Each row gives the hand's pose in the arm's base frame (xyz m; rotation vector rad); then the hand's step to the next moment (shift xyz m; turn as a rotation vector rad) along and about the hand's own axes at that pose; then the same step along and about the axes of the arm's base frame.
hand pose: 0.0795 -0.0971 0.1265 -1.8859 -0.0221 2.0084
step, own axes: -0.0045 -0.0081 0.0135 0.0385 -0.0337 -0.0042
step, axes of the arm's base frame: -0.0108 0.0095 0.0078 0.0120 0.0412 -0.0282
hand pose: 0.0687 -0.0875 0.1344 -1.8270 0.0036 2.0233
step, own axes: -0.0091 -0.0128 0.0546 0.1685 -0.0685 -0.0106
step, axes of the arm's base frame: -0.0476 0.0239 0.0198 0.0215 0.1100 -0.1437
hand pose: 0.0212 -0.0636 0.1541 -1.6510 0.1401 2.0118
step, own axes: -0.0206 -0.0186 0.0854 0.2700 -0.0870 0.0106
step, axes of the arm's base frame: -0.0645 0.0433 0.0451 -0.0003 0.1678 -0.2290
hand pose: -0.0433 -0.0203 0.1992 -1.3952 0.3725 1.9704
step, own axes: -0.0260 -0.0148 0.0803 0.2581 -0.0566 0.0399
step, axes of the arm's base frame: -0.0426 0.0482 0.0567 -0.0394 0.1586 -0.2115
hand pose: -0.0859 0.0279 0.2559 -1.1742 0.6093 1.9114
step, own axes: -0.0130 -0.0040 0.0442 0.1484 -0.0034 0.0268
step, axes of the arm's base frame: -0.0159 0.0297 0.0317 -0.0486 0.0774 -0.1200
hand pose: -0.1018 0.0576 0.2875 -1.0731 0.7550 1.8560
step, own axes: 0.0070 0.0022 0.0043 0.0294 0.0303 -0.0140
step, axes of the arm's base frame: -0.0055 0.0050 -0.0041 -0.0296 -0.0146 -0.0298
